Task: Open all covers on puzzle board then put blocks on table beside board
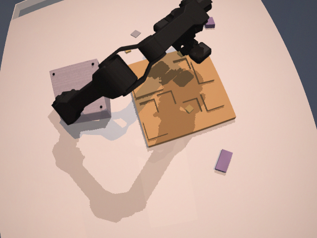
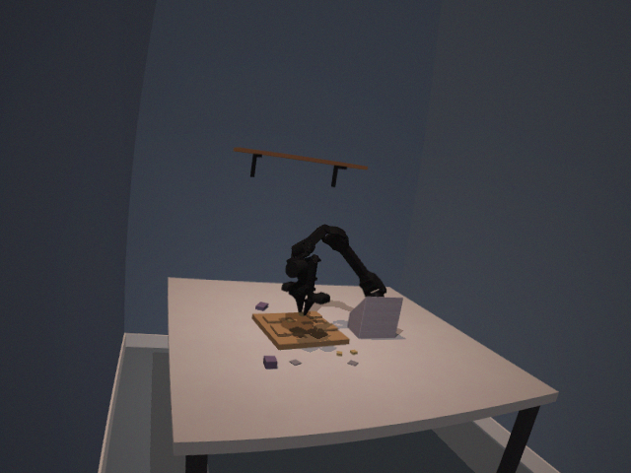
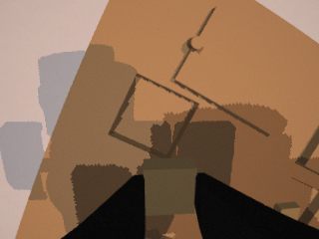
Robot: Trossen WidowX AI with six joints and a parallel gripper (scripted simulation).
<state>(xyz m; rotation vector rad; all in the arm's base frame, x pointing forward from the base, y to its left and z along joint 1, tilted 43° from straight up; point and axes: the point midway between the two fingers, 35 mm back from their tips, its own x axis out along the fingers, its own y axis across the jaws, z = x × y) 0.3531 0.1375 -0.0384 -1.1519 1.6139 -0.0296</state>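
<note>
The orange puzzle board lies 11 cm to the right of my gripper tip, 9 cm below it and 1 cm behind it. The rest, counted from my gripper tip: flat purple block: 33 cm to the right, 11 cm ahead, 10 cm below.
</note>
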